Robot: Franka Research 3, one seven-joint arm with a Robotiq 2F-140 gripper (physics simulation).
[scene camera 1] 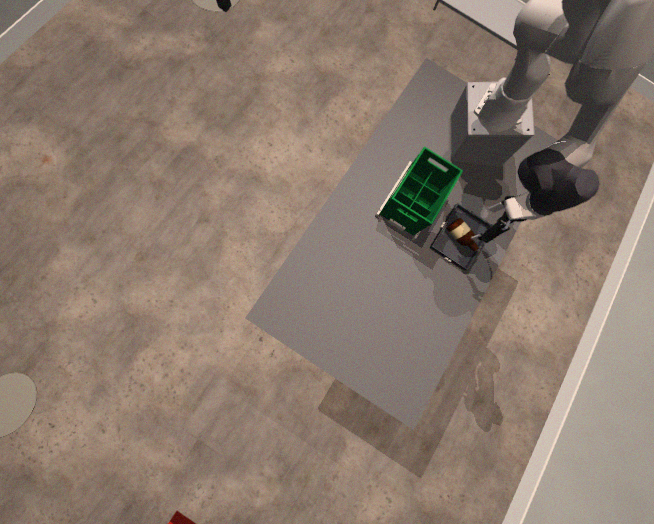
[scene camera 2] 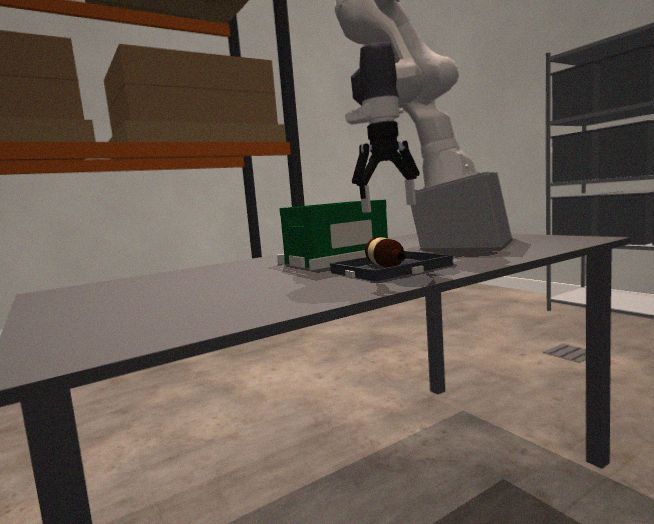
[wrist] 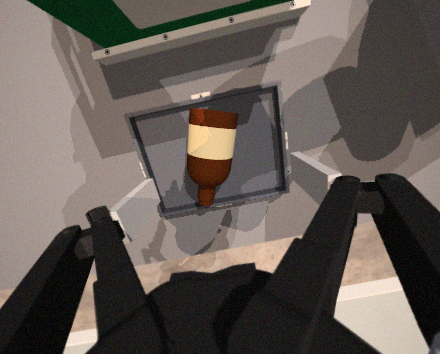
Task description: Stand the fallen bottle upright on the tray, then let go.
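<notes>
The brown bottle (scene camera 1: 461, 231) (scene camera 2: 390, 252) (wrist: 211, 145) with a cream label lies on its side in the shallow dark tray (scene camera 1: 458, 265) (scene camera 2: 395, 271) (wrist: 281, 140). In the wrist view its base points up toward the crate side, and its neck points down and reaches the tray's lower rim. My gripper (scene camera 1: 482, 223) (scene camera 2: 388, 200) (wrist: 221, 178) is open and empty. It hangs above the bottle and tray, touching neither, with its pale fingertips spread to the left and right of the bottle in the wrist view.
A green divided crate (scene camera 1: 420, 224) (scene camera 2: 305, 234) (wrist: 95, 25) stands beside the tray, past the bottle's base end. The arm's grey base block (scene camera 1: 483, 155) (scene camera 2: 461, 212) stands on the same table (scene camera 1: 338, 305) (scene camera 2: 163, 305). The table's edge runs close to the tray's neck side.
</notes>
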